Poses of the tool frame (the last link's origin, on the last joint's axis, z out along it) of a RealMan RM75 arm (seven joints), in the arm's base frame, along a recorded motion.
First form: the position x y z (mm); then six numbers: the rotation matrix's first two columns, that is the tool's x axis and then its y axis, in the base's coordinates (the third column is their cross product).
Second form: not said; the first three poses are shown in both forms.
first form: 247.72 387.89 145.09 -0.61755 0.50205 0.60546 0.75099 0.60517 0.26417
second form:
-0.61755 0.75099 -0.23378 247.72
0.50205 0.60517 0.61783 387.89
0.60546 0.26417 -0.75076 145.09
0 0 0 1

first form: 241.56 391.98 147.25 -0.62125 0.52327 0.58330 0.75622 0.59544 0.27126
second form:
-0.62125 0.75622 -0.20538 241.56
0.52327 0.59544 0.60962 391.98
0.58330 0.27126 -0.76562 147.25
0 0 0 1

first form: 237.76 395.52 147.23 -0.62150 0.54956 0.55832 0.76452 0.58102 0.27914
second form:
-0.62150 0.76452 -0.17099 237.76
0.54956 0.58102 0.60033 395.52
0.55832 0.27914 -0.78125 147.23
0 0 0 1

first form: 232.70 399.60 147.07 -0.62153 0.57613 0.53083 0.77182 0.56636 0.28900
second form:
-0.62153 0.77182 -0.13414 232.70
0.57613 0.56636 0.58933 399.60
0.53083 0.28900 -0.79668 147.07
0 0 0 1

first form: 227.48 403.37 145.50 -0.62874 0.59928 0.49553 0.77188 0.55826 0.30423
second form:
-0.62874 0.77188 -0.09432 227.48
0.59928 0.55826 0.57377 403.37
0.49553 0.30423 -0.81357 145.50
0 0 0 1

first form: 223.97 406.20 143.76 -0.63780 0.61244 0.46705 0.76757 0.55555 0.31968
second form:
-0.63780 0.76757 -0.06368 223.97
0.61244 0.55555 0.56239 406.20
0.46705 0.31968 -0.82442 143.76
0 0 0 1

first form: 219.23 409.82 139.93 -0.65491 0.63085 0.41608 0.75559 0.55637 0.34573
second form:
-0.65491 0.75559 -0.01339 219.23
0.63085 0.55637 0.54081 409.82
0.41608 0.34573 -0.84104 139.93
0 0 0 1

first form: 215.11 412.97 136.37 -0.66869 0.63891 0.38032 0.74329 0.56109 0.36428
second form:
-0.66869 0.74329 0.01935 215.11
0.63891 0.56109 0.52628 412.97
0.38032 0.36428 -0.85009 136.37
0 0 0 1

